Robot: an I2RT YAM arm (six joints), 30 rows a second.
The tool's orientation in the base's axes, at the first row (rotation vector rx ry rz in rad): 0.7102, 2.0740, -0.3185
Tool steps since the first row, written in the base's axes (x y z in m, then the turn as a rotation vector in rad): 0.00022, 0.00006, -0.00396, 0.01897, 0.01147, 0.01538; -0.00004, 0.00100, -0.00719, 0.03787, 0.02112, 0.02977; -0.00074, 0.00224, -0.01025, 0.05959, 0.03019, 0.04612; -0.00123, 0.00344, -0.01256, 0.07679, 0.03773, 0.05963; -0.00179, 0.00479, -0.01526, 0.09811, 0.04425, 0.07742
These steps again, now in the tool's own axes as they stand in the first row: 0.00318, 0.00002, 0.00237, -0.01673, 0.02113, -0.00134; 0.00629, 0.00049, 0.00358, -0.03328, 0.04071, -0.00131; 0.00957, 0.00094, 0.00426, -0.05288, 0.06159, -0.00022; 0.01212, 0.00152, 0.00468, -0.06874, 0.07843, 0.00016; 0.01508, 0.00215, 0.00520, -0.09028, 0.09708, 0.00137
